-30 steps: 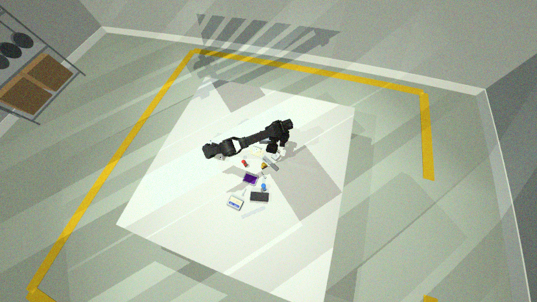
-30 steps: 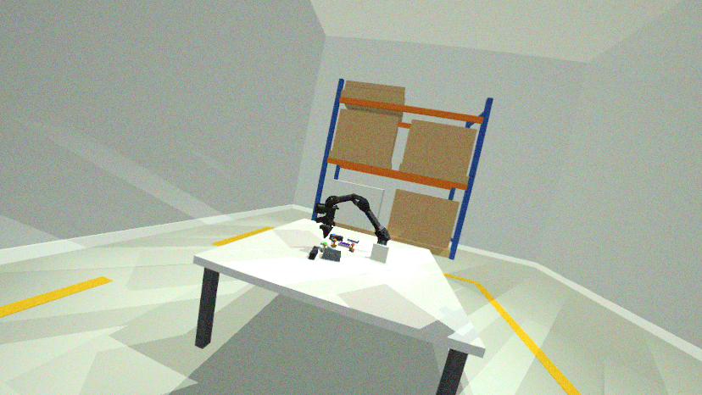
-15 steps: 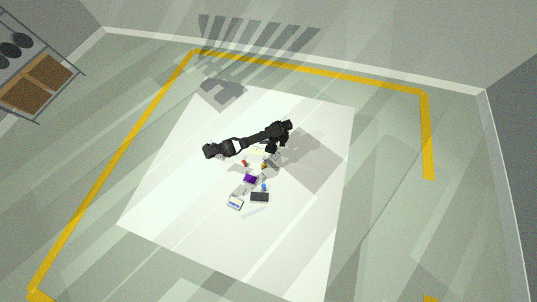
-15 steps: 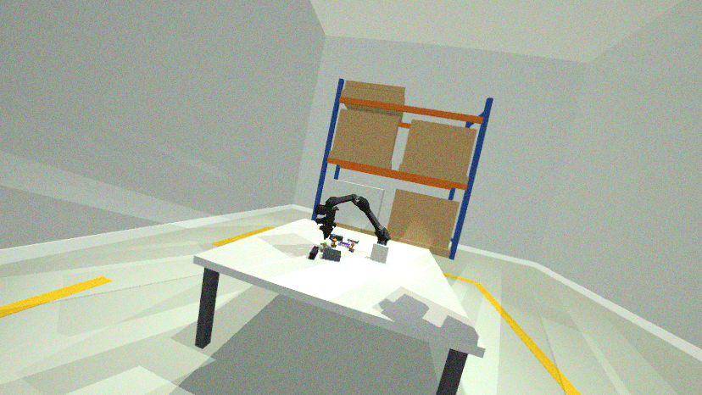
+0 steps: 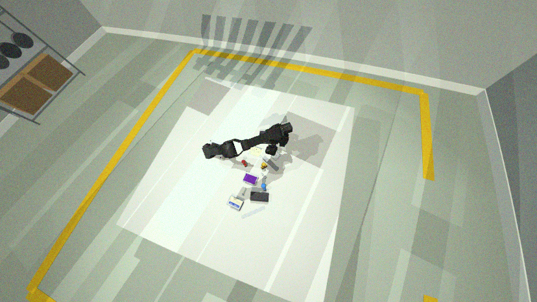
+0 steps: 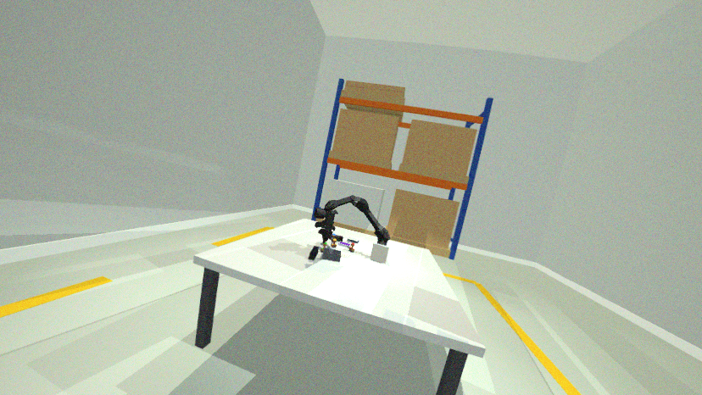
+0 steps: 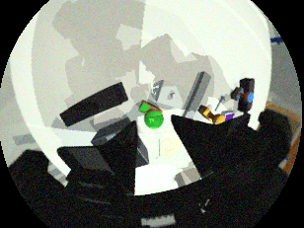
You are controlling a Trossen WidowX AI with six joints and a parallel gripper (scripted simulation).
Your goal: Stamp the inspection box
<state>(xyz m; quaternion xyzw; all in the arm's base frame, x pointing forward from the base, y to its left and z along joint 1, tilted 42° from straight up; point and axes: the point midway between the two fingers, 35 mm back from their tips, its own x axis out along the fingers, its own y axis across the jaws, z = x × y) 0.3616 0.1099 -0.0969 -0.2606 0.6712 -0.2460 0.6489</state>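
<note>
The green-knobbed stamp lies 4 cm below my gripper tip. The rest, counted from my gripper tip: grey tray 8 cm behind, 7 cm to the left, 5 cm below; white block 2 cm ahead, 4 cm to the right, 5 cm below; grey bar 10 cm to the right, 6 cm below.
</note>
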